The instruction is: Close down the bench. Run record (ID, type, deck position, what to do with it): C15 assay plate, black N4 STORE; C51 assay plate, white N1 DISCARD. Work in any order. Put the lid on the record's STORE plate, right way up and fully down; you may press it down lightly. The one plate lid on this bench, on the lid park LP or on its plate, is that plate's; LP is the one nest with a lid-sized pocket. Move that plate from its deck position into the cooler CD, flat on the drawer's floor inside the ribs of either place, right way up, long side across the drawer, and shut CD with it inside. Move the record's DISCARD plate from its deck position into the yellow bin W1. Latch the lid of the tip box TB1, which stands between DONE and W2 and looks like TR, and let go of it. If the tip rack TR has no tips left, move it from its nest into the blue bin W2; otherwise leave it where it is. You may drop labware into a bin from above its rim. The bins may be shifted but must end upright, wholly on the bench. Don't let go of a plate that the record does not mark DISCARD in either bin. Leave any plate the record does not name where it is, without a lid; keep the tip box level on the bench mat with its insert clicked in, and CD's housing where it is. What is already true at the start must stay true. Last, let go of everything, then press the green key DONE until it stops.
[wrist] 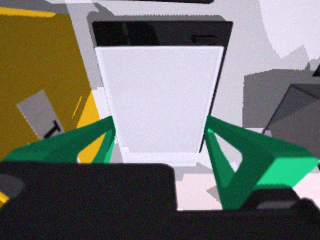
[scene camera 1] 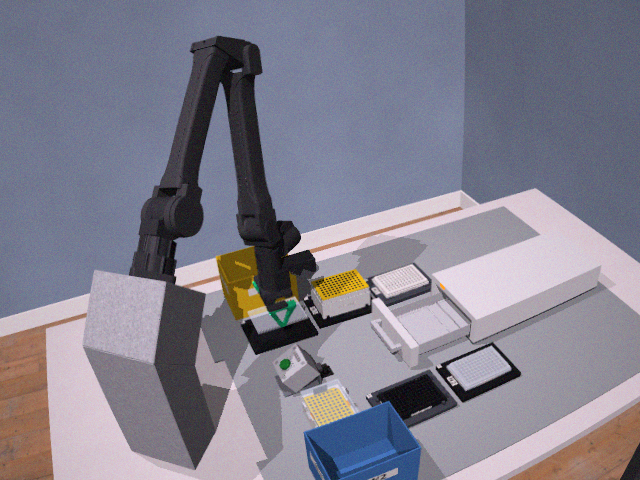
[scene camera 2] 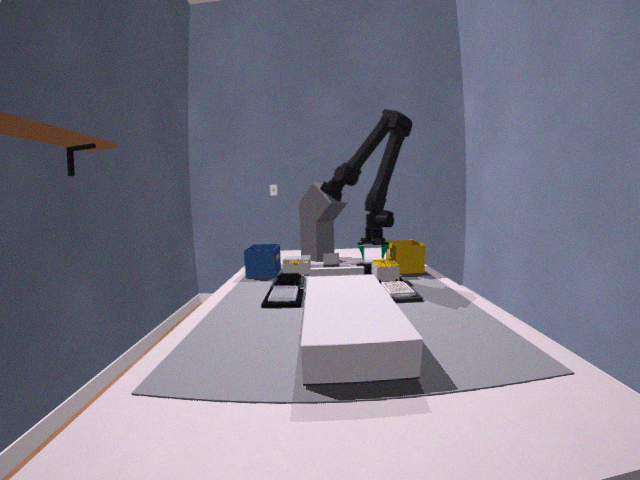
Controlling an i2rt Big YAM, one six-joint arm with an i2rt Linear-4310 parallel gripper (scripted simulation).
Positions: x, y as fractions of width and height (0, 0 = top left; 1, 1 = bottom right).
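Scene:
I can see a yellow bin W1 in the wrist view (0.17, 0.40), and the same yellow bin W1 is there in scene camera 1 (0.38, 0.55) and in scene camera 2 (0.64, 0.53). As for a white cooler CD, it shows in scene camera 1 (0.78, 0.61) and in scene camera 2 (0.55, 0.69), but in the wrist view the white cooler CD is out of frame.

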